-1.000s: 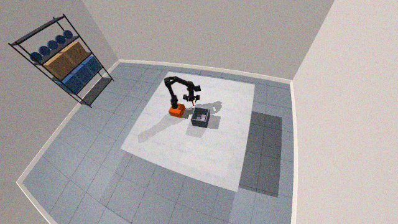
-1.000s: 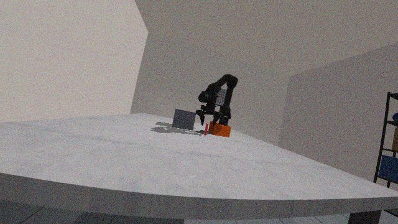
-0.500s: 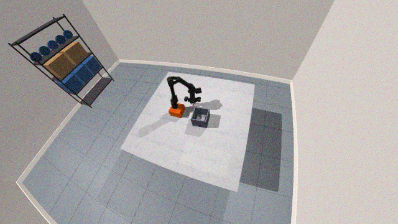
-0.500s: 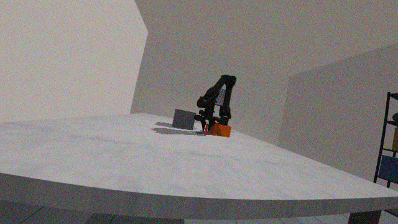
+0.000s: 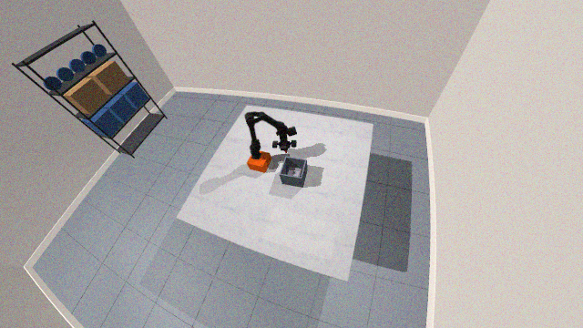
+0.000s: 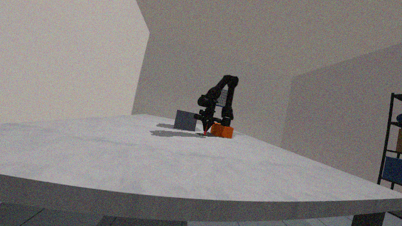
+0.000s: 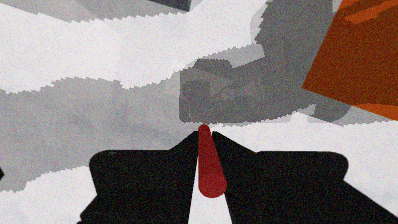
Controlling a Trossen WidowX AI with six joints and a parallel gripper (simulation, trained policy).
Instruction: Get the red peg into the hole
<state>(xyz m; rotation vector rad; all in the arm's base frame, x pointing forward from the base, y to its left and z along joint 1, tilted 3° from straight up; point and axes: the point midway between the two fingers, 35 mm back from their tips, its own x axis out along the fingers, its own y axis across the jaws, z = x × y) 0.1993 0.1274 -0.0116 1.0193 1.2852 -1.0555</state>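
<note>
Right now the plate is 13 cm ahead of my gripper tip, 20 cm to the right of it and 1 cm above it. From my gripper tip the other things lie so: red peg (2 cm above).
</note>
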